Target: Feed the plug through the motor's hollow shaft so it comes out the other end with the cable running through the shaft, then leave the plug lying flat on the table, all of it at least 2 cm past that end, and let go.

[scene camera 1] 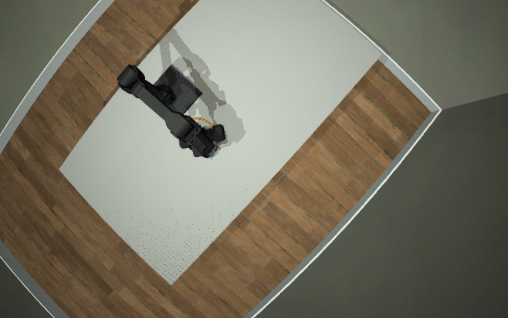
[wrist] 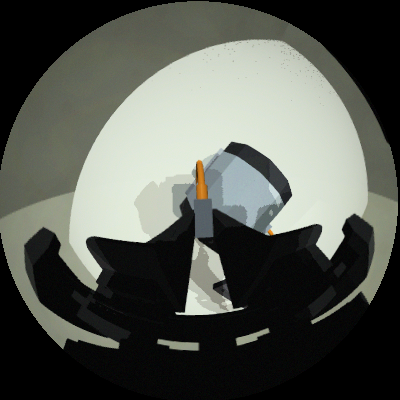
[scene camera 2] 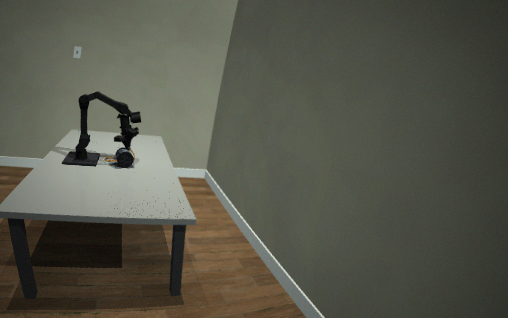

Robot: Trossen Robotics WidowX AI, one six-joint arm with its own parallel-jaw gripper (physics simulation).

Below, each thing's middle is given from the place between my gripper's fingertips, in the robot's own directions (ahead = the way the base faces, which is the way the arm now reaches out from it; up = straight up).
Now: hand right at the grey plug (wrist: 202, 207).
